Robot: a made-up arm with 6 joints. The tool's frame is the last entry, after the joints.
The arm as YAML. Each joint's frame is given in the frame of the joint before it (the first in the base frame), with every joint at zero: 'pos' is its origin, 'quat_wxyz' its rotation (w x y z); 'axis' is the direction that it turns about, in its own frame. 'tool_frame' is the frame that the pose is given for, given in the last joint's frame.
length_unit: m
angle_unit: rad
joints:
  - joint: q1
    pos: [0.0, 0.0, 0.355]
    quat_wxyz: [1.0, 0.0, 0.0, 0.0]
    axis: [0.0, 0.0, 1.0]
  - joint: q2
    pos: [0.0, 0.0, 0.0]
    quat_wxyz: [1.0, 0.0, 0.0, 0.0]
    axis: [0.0, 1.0, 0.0]
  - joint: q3
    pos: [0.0, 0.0, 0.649]
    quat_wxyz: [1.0, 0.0, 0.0, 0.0]
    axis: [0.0, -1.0, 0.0]
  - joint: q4
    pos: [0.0, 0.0, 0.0]
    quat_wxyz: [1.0, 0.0, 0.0, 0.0]
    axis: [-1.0, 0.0, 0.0]
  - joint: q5
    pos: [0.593, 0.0, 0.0]
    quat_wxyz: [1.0, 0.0, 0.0, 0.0]
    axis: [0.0, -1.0, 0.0]
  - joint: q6
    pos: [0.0, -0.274, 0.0]
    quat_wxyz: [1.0, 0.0, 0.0, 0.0]
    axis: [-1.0, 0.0, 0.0]
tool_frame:
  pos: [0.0, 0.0, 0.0]
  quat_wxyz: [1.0, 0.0, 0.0, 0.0]
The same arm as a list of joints. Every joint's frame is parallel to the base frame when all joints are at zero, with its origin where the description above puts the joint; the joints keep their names.
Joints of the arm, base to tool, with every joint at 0 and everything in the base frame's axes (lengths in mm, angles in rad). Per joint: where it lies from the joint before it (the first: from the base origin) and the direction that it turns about. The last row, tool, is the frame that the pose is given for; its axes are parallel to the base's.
q1: axis +z xyz 0 0 355
q2: axis +y xyz 0 0 0
q3: axis -y xyz 0 0 649
q4: axis -x xyz 0 0 0
q5: axis -y xyz 593 0 0
q6: axis -x xyz 0 -274 0
tool: xyz 0 0 0

